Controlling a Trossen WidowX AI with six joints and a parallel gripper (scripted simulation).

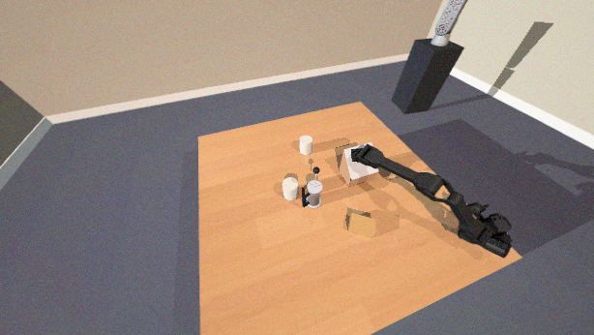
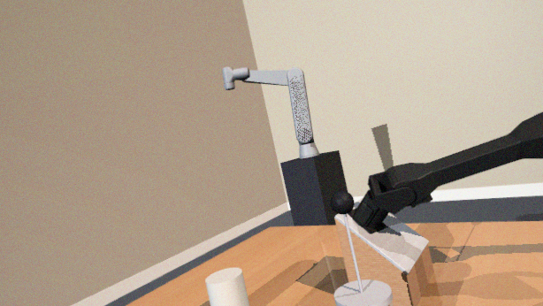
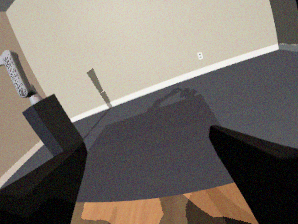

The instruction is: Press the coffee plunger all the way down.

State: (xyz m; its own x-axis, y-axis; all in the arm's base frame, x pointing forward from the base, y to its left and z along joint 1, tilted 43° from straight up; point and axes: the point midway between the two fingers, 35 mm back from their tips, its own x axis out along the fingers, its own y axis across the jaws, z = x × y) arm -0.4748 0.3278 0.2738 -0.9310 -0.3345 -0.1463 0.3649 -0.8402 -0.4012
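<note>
My gripper tip is now 780 mm short of the coffee press, 270 mm to the left of it and 50 mm below it. Also, from my gripper tip: small box 590 mm ahead, 100 mm to the right, 50 mm below.
</note>
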